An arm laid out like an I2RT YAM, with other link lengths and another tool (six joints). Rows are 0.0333 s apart.
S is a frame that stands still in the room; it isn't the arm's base.
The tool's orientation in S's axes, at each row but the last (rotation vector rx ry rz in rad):
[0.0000, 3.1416, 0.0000]
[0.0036, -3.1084, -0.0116]
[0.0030, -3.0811, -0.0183]
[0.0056, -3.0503, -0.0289]
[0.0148, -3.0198, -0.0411]
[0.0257, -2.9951, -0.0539]
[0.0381, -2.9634, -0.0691]
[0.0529, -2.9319, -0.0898]
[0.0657, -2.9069, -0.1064]
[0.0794, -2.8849, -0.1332]
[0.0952, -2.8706, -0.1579]
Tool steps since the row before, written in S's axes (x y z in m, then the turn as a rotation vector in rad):
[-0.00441, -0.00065, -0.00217, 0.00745, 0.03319, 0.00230]
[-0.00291, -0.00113, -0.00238, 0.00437, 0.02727, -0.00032]
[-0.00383, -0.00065, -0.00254, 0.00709, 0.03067, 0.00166]
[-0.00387, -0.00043, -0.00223, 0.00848, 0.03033, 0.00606]
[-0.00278, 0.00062, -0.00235, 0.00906, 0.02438, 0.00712]
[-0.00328, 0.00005, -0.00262, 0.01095, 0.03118, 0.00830]
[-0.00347, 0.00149, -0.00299, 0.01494, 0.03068, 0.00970]
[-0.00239, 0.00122, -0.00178, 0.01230, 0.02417, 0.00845]
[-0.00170, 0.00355, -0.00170, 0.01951, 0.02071, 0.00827]
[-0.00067, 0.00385, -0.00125, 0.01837, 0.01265, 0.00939]
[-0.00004, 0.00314, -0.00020, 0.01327, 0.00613, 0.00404]
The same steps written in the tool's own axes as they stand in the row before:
[0.00441, -0.00065, 0.00217, -0.00745, 0.03319, -0.00230]
[0.00283, -0.00114, 0.00247, -0.00444, 0.02726, 0.00038]
[0.00367, -0.00067, 0.00276, -0.00705, 0.03068, -0.00172]
[0.00365, -0.00046, 0.00256, -0.00803, 0.03042, -0.00624]
[0.00247, 0.00058, 0.00269, -0.00841, 0.02449, -0.00752]
[0.00286, 0.00000, 0.00307, -0.01024, 0.03130, -0.00872]
[0.00285, 0.00142, 0.00362, -0.01391, 0.03079, -0.01083]
[0.00192, 0.00117, 0.00230, -0.01131, 0.02429, -0.00943]
[0.00108, 0.00347, 0.00228, -0.01818, 0.02057, -0.01115]
[0.00009, 0.00373, 0.00170, -0.01627, 0.01271, -0.01262]
[-0.00026, 0.00309, 0.00051, -0.01222, 0.00588, -0.00678]

